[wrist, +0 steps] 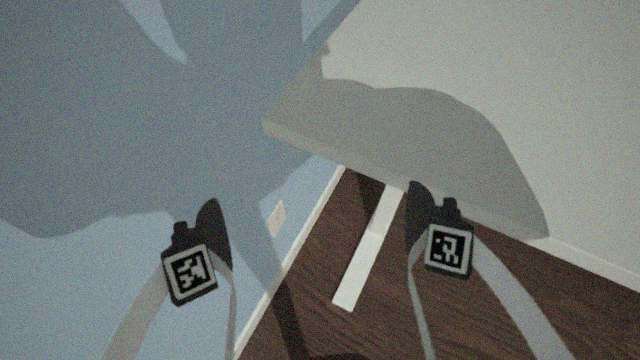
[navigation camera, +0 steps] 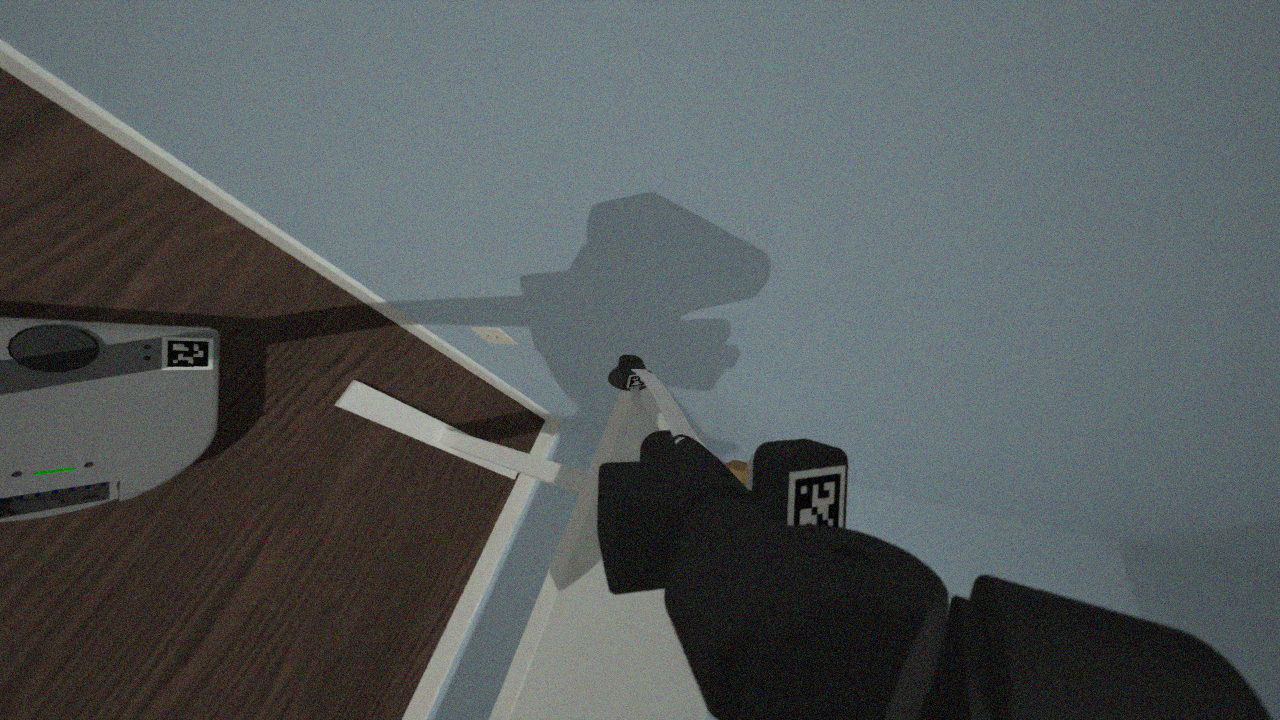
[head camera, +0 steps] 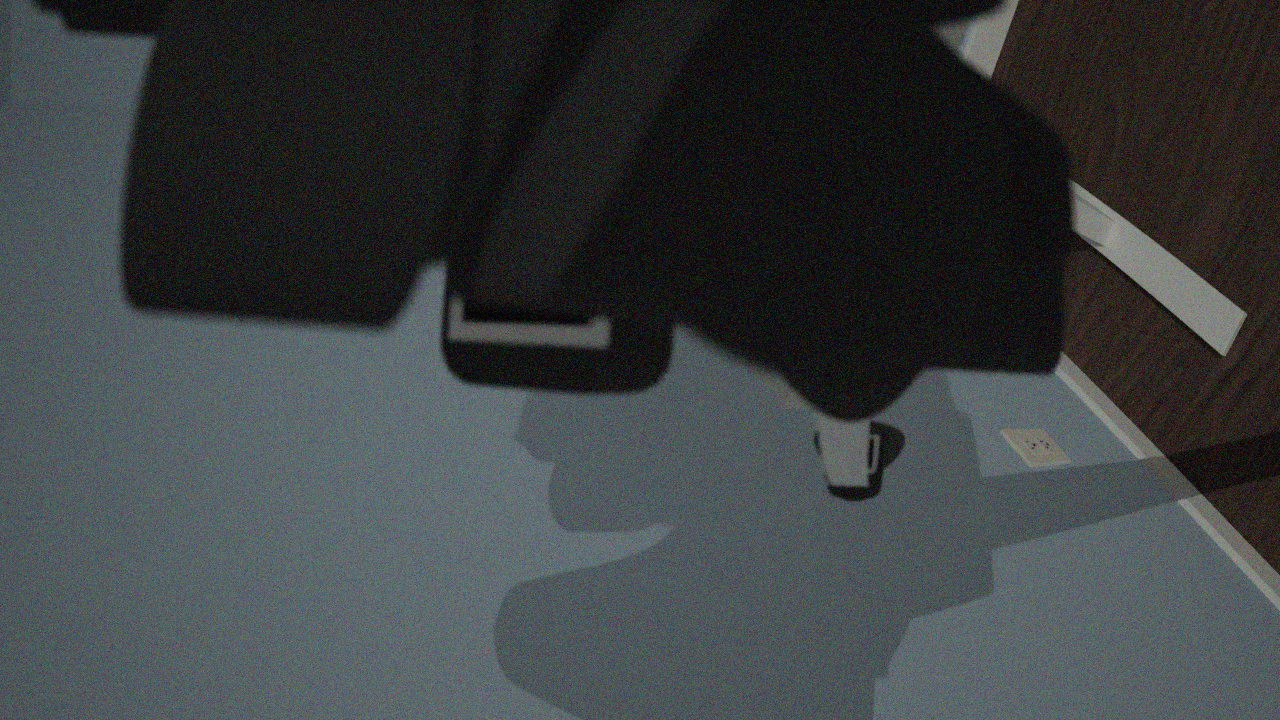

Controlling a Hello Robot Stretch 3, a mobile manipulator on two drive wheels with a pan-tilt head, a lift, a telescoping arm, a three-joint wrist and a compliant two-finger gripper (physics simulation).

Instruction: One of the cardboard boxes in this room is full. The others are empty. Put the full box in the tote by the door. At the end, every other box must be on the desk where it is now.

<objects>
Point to a white desk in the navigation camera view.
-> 583, 645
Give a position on a white desk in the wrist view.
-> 521, 118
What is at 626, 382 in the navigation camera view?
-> The gripper.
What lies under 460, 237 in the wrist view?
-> The gripper.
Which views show the gripper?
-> The wrist view, the navigation camera view and the head camera view: all of them.
</objects>
